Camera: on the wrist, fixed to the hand. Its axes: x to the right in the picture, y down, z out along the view.
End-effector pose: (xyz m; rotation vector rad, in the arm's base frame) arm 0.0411 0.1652 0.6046 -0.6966 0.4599 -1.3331
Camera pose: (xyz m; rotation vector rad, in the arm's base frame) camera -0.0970 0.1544 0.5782 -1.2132 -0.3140 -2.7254
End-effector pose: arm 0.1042 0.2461 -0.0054 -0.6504 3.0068 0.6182
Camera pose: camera 0.1625 0.1421 0.0700 -2.3117 1.4634 0.4453
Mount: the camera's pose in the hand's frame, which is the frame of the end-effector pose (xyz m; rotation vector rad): -0.0185 -0.0818 -0.1134 -0.0279 -0.1033 -1.5910
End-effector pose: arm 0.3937 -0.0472 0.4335 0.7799 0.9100 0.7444
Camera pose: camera 0.3041 -0.0746 0.3281 -0.0897 1.0906 -0.6775
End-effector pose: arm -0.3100 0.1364 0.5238 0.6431 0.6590 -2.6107
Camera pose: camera -0.2934 0.2668 0.4726 0.1266 -0.7903 1.8896
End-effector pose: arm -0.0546 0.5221 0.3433 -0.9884 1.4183 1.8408
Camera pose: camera 0.0444 0.4316 0.2997 -1.3536 0.1871 0.6452
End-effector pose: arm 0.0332 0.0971 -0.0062 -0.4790 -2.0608 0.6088
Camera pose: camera 0.1311 0.0480 0.0827 1.1515 -1.8425 -0.3769
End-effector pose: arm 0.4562 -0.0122 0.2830 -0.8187 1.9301 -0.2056
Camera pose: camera 0.4027 -0.0852 0.3912 -2.1431 0.7718 -1.0177
